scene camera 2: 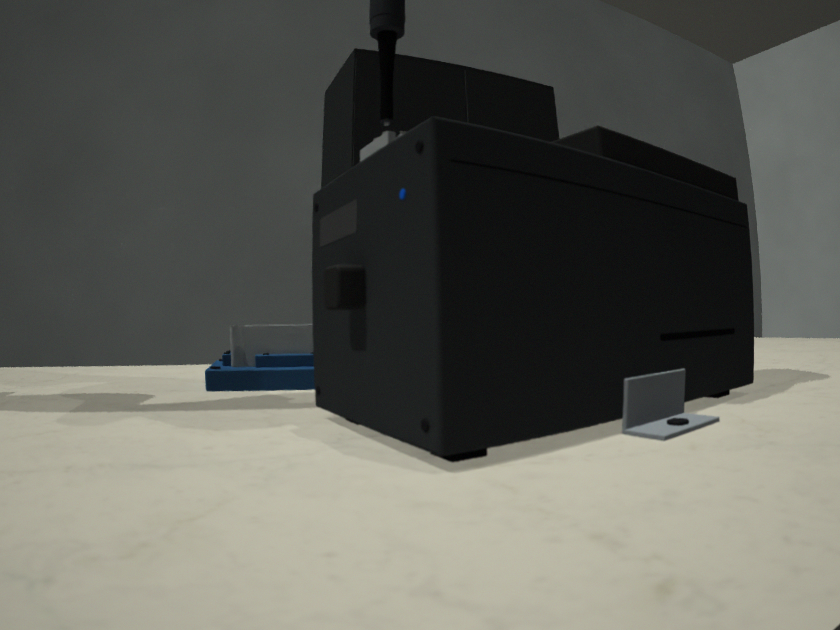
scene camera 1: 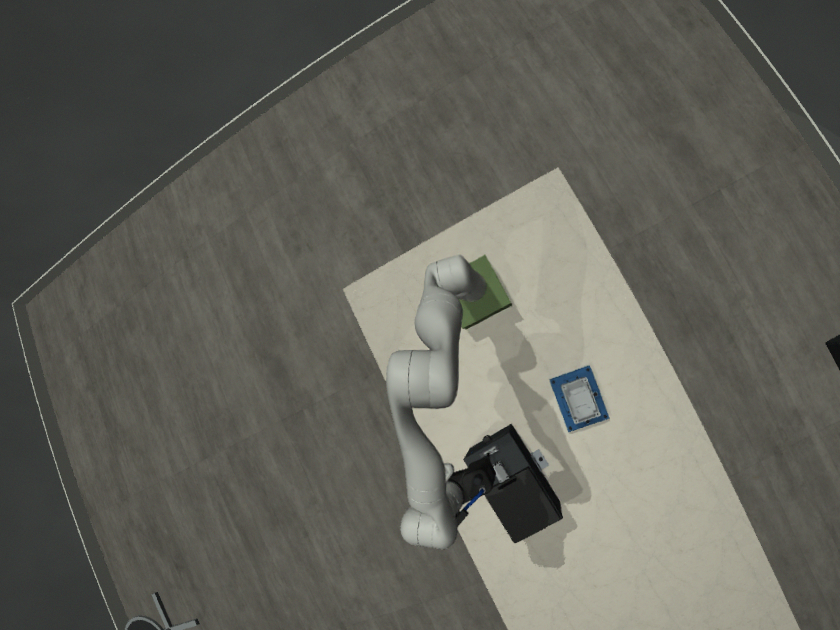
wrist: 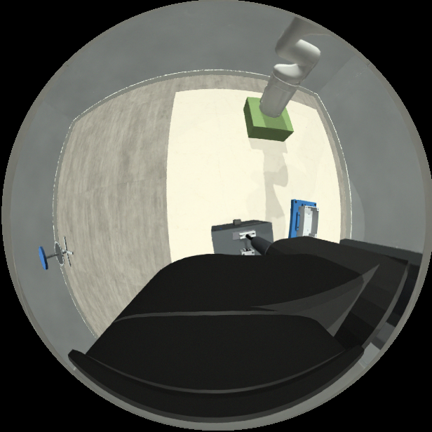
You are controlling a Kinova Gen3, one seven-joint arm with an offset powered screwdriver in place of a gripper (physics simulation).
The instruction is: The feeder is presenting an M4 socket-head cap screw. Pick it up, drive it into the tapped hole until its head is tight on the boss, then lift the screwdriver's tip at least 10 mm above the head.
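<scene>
The black feeder (scene camera 1: 525, 512) (scene camera 2: 542, 271) (wrist: 222, 241) stands on the table, with a light metal block (scene camera 2: 371, 147) on its top. My gripper, the screwdriver (scene camera 2: 386, 122) (wrist: 248, 236), points straight down, and its tip is at or just above this block. A small grey piece shows at the tip in scene camera 2; whether it is the bare bit or the screw's head, I cannot tell. The grey housing (scene camera 1: 581, 401) (scene camera 2: 281, 339) (wrist: 309, 217) sits in the blue fixture (scene camera 1: 564, 405) (scene camera 2: 264, 379) (wrist: 294, 217), away from the tip. Its tapped hole is too small to make out.
A green box (scene camera 1: 489, 292) (wrist: 270, 134) stands near the arm's base at the table's far end. A small metal bracket (scene camera 2: 652, 400) is beside the feeder's foot. The feeder's taller black part rises behind the screwdriver in scene camera 2. A stool (wrist: 44, 258) stands on the floor.
</scene>
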